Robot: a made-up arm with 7 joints.
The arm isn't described. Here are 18 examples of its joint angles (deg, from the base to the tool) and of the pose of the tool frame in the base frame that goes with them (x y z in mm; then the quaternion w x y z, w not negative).
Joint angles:
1: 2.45 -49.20 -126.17 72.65 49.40 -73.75 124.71
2: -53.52 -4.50 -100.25 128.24 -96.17 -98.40 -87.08
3: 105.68 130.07 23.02 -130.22 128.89 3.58 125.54
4: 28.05 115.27 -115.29 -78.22 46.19 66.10 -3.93
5: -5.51 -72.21 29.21 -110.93 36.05 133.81 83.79
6: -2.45 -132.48 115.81 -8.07 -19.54 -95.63 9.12
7: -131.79 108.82 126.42 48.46 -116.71 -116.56 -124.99
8: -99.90 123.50 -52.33 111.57 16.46 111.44 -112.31
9: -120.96 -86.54 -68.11 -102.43 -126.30 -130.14 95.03
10: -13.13 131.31 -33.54 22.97 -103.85 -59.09 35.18
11: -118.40 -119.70 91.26 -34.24 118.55 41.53 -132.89
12: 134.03 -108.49 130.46 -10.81 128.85 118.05 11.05
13: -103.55 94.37 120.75 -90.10 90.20 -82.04 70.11
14: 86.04 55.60 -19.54 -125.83 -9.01 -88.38 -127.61
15: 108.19 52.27 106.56 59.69 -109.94 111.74 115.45
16: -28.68 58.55 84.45 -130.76 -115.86 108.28 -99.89
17: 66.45 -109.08 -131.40 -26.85 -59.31 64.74 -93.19
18: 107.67 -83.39 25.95 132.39 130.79 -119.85 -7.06
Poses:
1: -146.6 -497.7 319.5 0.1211 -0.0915 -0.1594 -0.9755
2: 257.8 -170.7 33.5 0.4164 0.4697 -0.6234 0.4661
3: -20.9 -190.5 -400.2 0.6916 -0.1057 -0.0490 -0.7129
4: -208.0 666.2 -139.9 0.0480 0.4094 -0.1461 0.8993
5: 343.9 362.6 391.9 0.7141 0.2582 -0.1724 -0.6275
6: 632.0 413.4 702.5 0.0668 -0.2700 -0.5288 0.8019
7: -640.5 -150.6 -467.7 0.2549 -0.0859 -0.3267 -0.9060
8: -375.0 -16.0 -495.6 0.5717 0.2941 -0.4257 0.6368
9: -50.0 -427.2 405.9 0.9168 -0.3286 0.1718 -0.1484
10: -193.3 400.2 -450.9 0.5303 0.2568 -0.6351 0.4995
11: -736.8 380.9 794.7 0.4331 -0.6591 0.6145 0.0206
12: -481.5 -457.2 968.1 0.1470 0.1637 0.8634 0.4540
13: -433.2 292.4 -181.6 0.1819 0.3184 -0.5564 -0.7456
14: -296.6 178.8 -24.6 0.6097 0.5237 -0.4461 0.3937
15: -354.2 -581.4 -438.5 0.2159 -0.4234 -0.6159 -0.6282
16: 266.9 -16.2 -22.5 0.5309 -0.1297 0.6577 0.5184
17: -174.1 168.5 568.8 0.7873 -0.1809 -0.3078 0.5026
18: 17.5 -261.9 810.0 0.3203 -0.8158 0.4800 -0.0389
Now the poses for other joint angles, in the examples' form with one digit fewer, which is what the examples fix.
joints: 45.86 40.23 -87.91 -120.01 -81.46 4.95 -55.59
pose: -321 86 -263 0.445 -0.447 0.136 -0.764
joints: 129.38 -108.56 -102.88 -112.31 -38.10 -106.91 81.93
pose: 138 325 520 0.012 -0.358 0.520 -0.775
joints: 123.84 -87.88 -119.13 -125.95 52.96 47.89 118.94
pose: 106 440 436 0.624 0.576 -0.515 0.115
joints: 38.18 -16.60 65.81 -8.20 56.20 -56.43 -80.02
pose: 142 -490 393 0.263 0.397 -0.575 0.665
